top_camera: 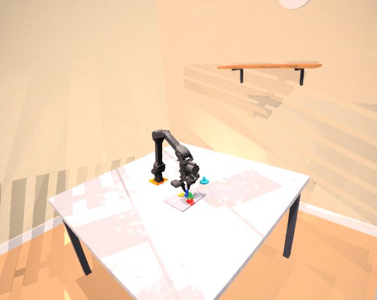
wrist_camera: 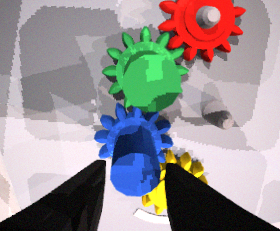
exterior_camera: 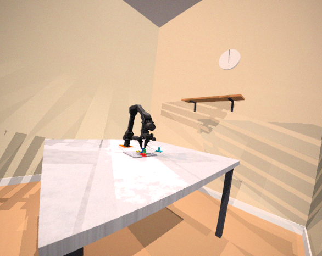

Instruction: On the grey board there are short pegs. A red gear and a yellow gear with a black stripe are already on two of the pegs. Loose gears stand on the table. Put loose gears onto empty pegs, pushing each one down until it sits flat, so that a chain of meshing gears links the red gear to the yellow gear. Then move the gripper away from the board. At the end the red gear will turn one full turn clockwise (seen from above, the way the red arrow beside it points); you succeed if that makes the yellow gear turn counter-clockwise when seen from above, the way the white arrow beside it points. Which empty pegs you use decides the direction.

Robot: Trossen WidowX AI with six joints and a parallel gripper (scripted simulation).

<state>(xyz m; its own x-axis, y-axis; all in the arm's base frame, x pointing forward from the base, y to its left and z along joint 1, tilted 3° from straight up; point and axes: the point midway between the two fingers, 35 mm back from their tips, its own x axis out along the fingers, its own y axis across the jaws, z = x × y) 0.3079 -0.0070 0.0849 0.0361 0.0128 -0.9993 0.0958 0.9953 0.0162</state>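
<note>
Right now the small blue gear is 2 cm below my gripper tip. Also, from my gripper tip: green gear (4 cm ahead, 2 cm below, 1 cm to the right); yellow gear (3 cm behind, 2 cm to the right, 2 cm below); red gear (6 cm ahead, 3 cm to the right, 2 cm below).
</note>
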